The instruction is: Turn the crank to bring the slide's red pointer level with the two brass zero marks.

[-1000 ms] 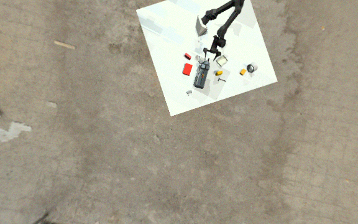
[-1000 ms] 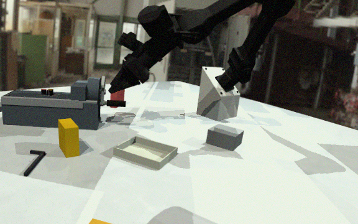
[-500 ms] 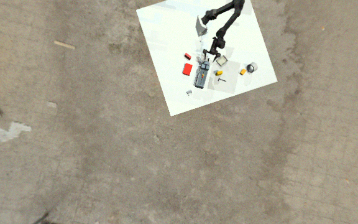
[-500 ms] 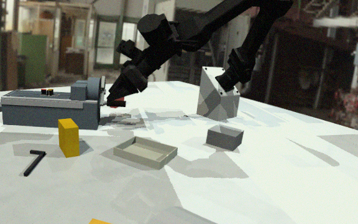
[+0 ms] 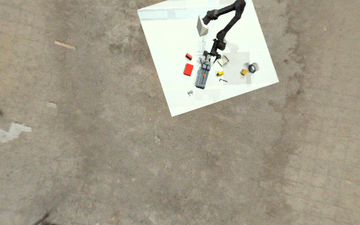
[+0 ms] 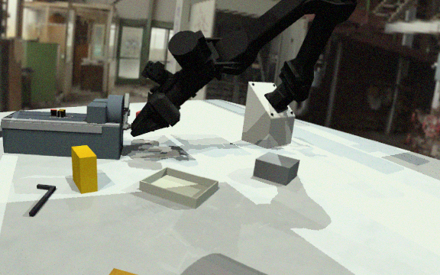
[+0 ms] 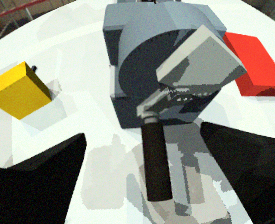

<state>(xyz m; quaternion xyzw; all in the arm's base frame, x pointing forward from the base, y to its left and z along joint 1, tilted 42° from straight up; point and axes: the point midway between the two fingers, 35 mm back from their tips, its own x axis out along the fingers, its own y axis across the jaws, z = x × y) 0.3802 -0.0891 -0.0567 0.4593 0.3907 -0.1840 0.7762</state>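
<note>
Now: the dark crank handle 20 mm behind my gripper tip and 10 mm to the left of it. Round my gripper tip: red pointer 140 mm to the right, 120 mm ahead, 20 mm above; then shallow grey tray 180 mm to the left, 50 mm below, 40 mm ahead; then yellow block 160 mm ahead, 70 mm to the left, 30 mm below.
</note>
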